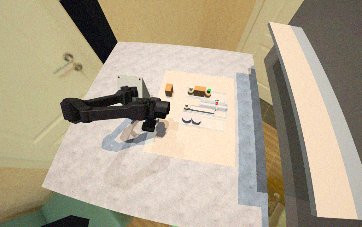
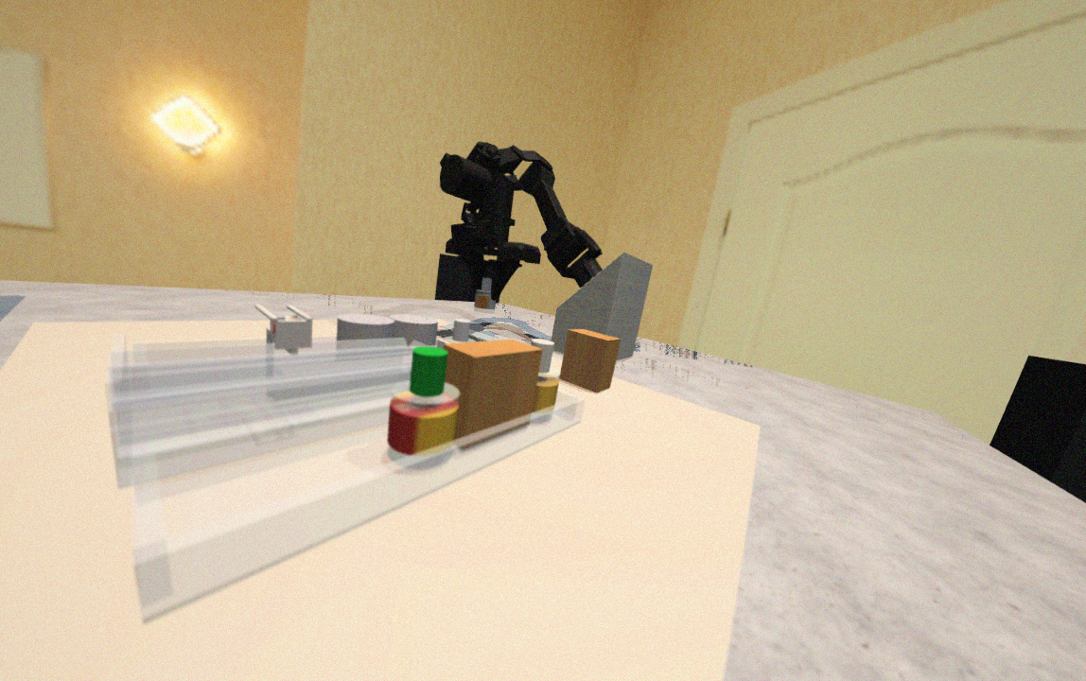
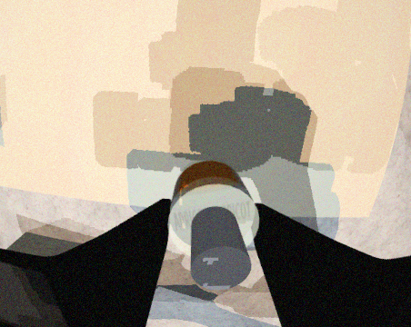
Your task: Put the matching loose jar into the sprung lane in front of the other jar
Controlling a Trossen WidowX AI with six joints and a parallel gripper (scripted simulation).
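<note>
My gripper tip is 26 cm short of the brown box, 24 cm to the right of it and 4 cm above it. Round my gripper tip: clear sprung lane 33 cm ahead, 13 cm to the left, 6 cm below; then grey pusher plate 29 cm ahead, 14 cm to the left, 3 cm below.
</note>
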